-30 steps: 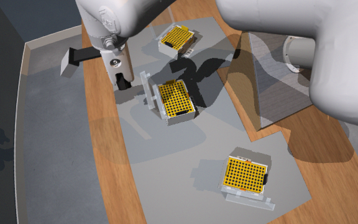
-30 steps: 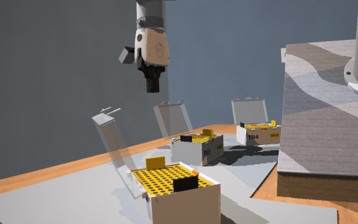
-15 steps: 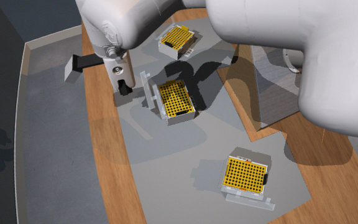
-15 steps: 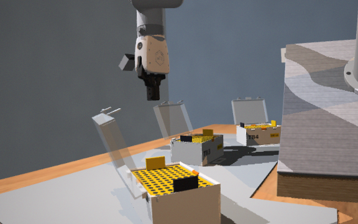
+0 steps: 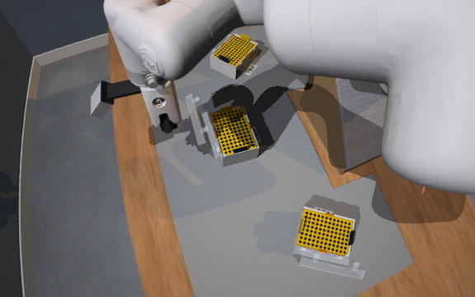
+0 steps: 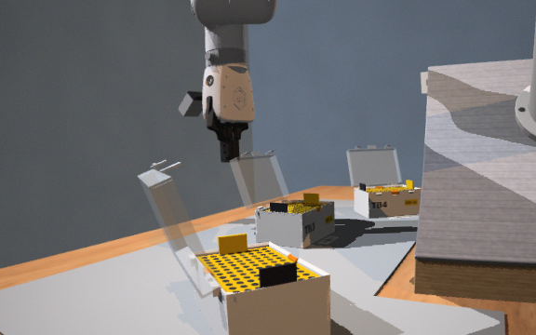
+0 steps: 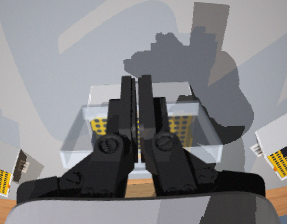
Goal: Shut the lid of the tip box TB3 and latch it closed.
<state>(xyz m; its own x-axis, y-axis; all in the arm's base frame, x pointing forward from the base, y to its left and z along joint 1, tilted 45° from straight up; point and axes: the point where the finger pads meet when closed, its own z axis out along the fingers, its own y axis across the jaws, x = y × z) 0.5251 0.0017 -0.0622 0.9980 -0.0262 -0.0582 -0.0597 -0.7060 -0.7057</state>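
Now: the yellow insert 13 cm behind my hand, 1 cm to the left of it and 9 cm below it. From my hand the other things lie so: tip box TB4 (23 cm behind, 25 cm to the right, 8 cm below); tip box TB3 (12 cm behind, 1 cm to the left, 8 cm below).
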